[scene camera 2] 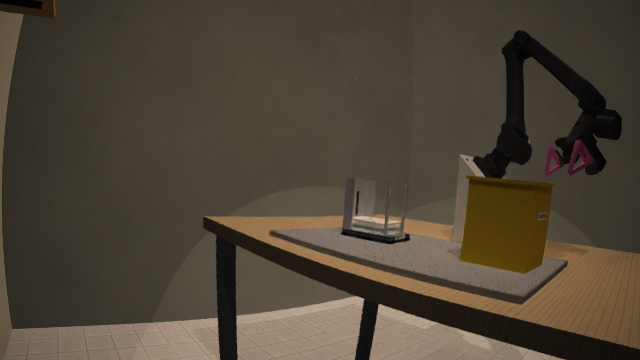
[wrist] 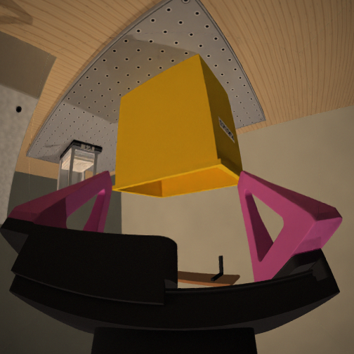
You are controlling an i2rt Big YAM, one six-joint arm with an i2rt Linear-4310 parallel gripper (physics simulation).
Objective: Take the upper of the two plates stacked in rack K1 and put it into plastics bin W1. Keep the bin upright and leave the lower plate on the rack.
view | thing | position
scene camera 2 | my gripper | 557,174
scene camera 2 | yellow plastics bin W1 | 506,223
